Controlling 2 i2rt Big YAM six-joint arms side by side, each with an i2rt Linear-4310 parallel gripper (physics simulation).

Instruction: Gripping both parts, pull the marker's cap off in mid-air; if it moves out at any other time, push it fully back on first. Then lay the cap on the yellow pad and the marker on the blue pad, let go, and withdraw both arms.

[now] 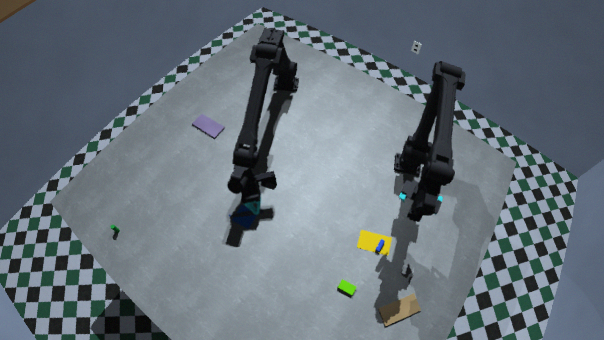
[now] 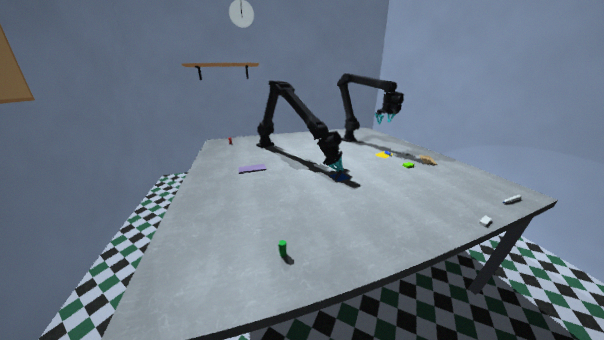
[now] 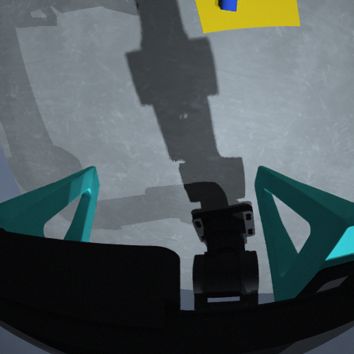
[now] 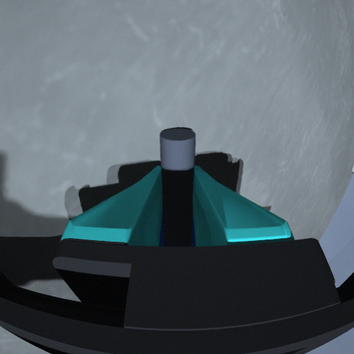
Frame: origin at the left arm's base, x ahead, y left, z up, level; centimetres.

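Seen in the pictures: left gripper, fingertip midpoint: [image 2: 384, 123]; right gripper, fingertip midpoint: [image 1: 257, 213] [image 2: 341, 171]; left arm's base, origin of the base link: [image 1: 407, 165] [image 2: 348, 140]; right arm's base, origin of the base link: [image 1: 286, 84] [image 2: 265, 145].
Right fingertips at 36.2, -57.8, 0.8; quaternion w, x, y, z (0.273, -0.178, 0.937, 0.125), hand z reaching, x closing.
Offsets run from my right fingertips to a thing's top centre, as dx, dy, dz.
The blue cap {+3.5, +48.9, +1.0} [image 1: 380, 245] [image 2: 388, 153] [image 3: 228, 5] lies on the yellow pad {+2.2, +46.7, -0.8} [image 1: 367, 239] [image 2: 381, 155] [image 3: 260, 15], near one end of it. My right gripper [image 1: 252, 207] [image 2: 338, 170] [image 4: 177, 174] is shut on the marker [image 4: 178, 150], whose grey end and dark body show between the fingertips. It is low over the blue pad {+2.3, -4.4, -0.8} [image 1: 244, 218] [image 2: 341, 177], which lies in shadow; whether the marker touches the pad I cannot tell. My left gripper [image 1: 421, 197] [image 2: 384, 119] [image 3: 176, 174] is wide open and empty, high above the table and apart from the yellow pad.
A lime block {+21.7, +38.7, +0.7} [image 1: 347, 287] [image 2: 408, 165] and a tan board {+27.0, +59.8, +0.0} [image 1: 400, 310] [image 2: 428, 160] lie beyond the yellow pad. A purple slab {-36.8, -34.4, +0.0} [image 1: 208, 126] [image 2: 252, 169] and a green cylinder {+22.3, -55.8, +4.0} [image 1: 114, 228] [image 2: 282, 248] stand apart. A white block {+62.5, +7.2, +0.4} [image 2: 485, 220] lies near the table edge.
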